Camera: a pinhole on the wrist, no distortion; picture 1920 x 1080 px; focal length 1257.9 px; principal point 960.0 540.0 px. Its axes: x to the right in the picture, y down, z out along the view. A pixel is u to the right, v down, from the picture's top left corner.
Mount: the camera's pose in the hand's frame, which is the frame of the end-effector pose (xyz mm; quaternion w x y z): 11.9 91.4 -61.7 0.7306 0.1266 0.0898 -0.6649
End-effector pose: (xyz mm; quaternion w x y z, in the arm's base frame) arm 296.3 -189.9 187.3 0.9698 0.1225 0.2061 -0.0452
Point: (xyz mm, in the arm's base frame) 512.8 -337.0 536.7
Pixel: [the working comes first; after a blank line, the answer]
In the camera's frame: -22.3 68.7 506.0

904 711
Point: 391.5 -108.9 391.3
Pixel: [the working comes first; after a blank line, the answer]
In the camera's frame: -121.0 8.8 232.9

306 587
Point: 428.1 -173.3 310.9
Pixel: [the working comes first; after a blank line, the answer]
In the camera's frame: -31.1 68.2 214.6

778 940
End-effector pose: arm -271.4 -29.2 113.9 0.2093 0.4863 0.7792 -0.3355
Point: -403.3 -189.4 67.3
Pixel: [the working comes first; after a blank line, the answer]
In the camera's frame: 165.7 -28.9 274.9

1718 408
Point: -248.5 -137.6 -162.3
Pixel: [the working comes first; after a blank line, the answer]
In the camera's frame: -75.3 111.2 315.6

660 983
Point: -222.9 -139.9 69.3
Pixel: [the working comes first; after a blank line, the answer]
In the camera's frame: 4.6 -66.3 187.5

991 95
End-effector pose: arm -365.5 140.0 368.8 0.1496 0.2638 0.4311 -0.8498
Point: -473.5 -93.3 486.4
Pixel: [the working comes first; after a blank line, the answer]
In the camera's frame: -21.5 30.0 351.6

883 647
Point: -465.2 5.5 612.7
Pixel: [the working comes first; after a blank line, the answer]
In the camera's frame: 105.9 -64.7 376.1

1314 324
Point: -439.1 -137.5 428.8
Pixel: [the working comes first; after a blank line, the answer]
In the camera's frame: -95.8 42.8 323.9

588 706
